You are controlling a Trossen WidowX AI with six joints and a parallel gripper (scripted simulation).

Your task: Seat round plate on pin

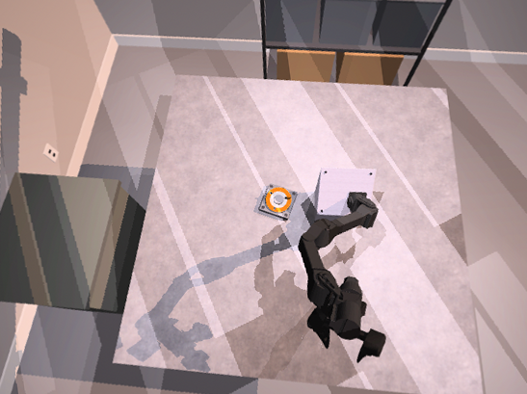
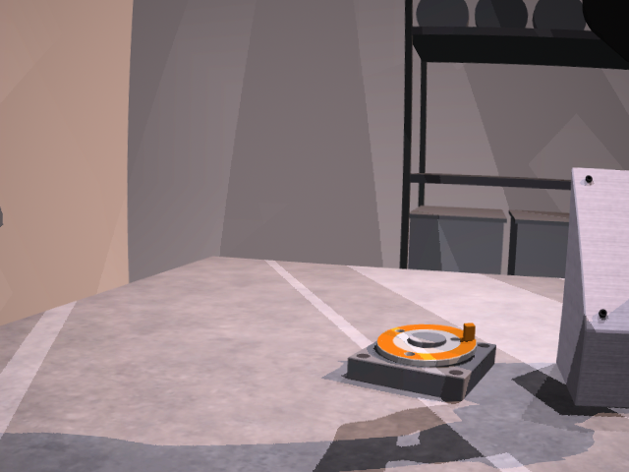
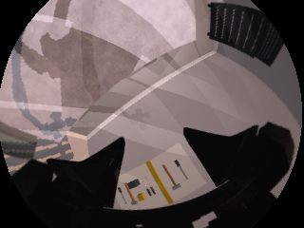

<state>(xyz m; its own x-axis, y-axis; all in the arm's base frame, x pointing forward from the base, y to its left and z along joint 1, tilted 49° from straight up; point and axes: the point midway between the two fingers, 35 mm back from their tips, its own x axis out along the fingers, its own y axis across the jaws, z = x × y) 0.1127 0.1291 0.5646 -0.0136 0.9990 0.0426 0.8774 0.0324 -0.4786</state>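
My gripper tip is 560 mm to the left of the square base, 360 mm above it and 180 mm short of it.
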